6 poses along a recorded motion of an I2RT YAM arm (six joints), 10 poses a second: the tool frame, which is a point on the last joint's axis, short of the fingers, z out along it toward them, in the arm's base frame.
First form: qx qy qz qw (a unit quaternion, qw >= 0); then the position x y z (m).
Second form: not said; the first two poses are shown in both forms.
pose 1, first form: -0.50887 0.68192 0.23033 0.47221 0.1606 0.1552 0.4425
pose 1, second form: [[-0.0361 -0.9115 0.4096 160.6], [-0.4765 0.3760 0.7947 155.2], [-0.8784 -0.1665 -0.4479 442.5], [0 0 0 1]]
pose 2, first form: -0.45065 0.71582 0.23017 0.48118 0.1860 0.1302 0.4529
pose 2, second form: [[-0.1308 -0.8667 0.4814 186.0], [-0.4237 0.4879 0.7632 130.2], [-0.8963 -0.1042 -0.4310 452.9], [0 0 0 1]]
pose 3, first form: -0.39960 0.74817 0.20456 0.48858 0.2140 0.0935 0.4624
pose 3, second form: [[-0.2032 -0.7978 0.5676 214.0], [-0.3981 0.5969 0.6966 93.5], [-0.8946 -0.0844 -0.4389 462.4], [0 0 0 1]]
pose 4, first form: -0.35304 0.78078 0.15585 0.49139 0.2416 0.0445 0.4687
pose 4, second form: [[-0.2678 -0.7045 0.6573 241.6], [-0.3981 0.7021 0.5903 44.5], [-0.8774 -0.1036 -0.4685 468.7], [0 0 0 1]]
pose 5, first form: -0.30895 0.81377 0.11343 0.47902 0.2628 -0.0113 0.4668
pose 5, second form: [[-0.3502 -0.6115 0.7095 262.8], [-0.3942 0.7834 0.4806 -11.3], [-0.8497 -0.1114 -0.5153 466.8], [0 0 0 1]]
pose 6, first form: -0.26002 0.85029 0.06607 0.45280 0.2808 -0.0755 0.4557
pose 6, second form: [[-0.4547 -0.5020 0.7357 280.8], [-0.3824 0.8560 0.3478 -75.5], [-0.8044 -0.1231 -0.5812 455.7], [0 0 0 1]]
